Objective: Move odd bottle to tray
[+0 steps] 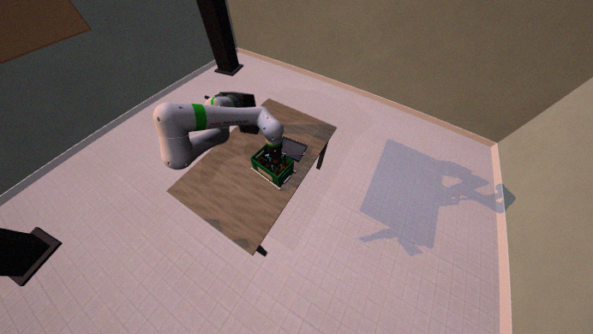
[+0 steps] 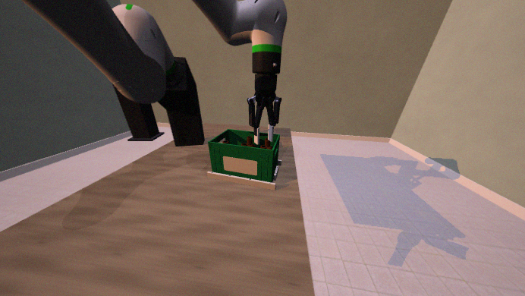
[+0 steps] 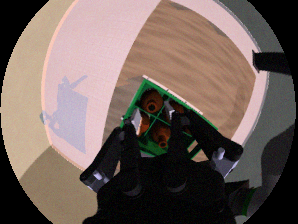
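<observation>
The brown bottle is 80 mm behind my hand, 20 mm to the left of it and 130 mm below it. Also, from my hand: dark tray 20 mm behind, 330 mm to the left, 200 mm below; green crate 70 mm behind, 60 mm to the left, 130 mm below.
</observation>
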